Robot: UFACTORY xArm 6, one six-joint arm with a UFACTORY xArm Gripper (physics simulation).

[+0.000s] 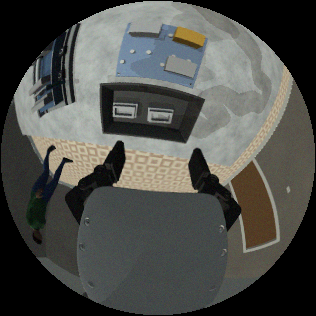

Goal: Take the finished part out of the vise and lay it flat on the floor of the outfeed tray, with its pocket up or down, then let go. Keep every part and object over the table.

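Places are measured from the arm's base along level axes (x ahead, y left, z up), in millimetres.
Pixels of known places: gripper, fingertip midpoint: [157,152].
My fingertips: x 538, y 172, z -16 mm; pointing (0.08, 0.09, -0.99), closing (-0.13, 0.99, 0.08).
Ahead of a thing's pixels: the offset from my fingertips to its top centre. "*": to the spot under its first point. Level surfaces: height alone.
Two grey parts lie side by side on the floor of the dark outfeed tray @(* 136 mm down, 71 mm ahead, 15 mm right) [144,134], each with its rectangular pocket facing up. The left part @(129 mm down, 9 mm ahead, 74 mm right) [124,110] is near the tray's left wall, and the right part @(129 mm down, 10 mm ahead, 13 mm left) [160,115] is near the middle. They are apart from each other. My gripper [157,152] is open and empty, above the tray's near side, apart from both parts. The vise @(* 157 mm down, 131 mm back, 285 mm right) [63,67], dark with blue and metal pieces, is at the far left; I see no detail between its jaws.
A blue board @(168 mm down) [142,65] behind the tray bears small round pegs, a grey block @(132 mm down, 120 mm back, 26 mm left) [181,66], another grey block @(132 mm down, 208 mm back, 67 mm right) [145,29] and a yellow block @(132 mm down, 210 mm back, 24 mm left) [189,37]. The table's near edge runs just before the tray. A person [38,210] shows at the lower left, beyond the table.
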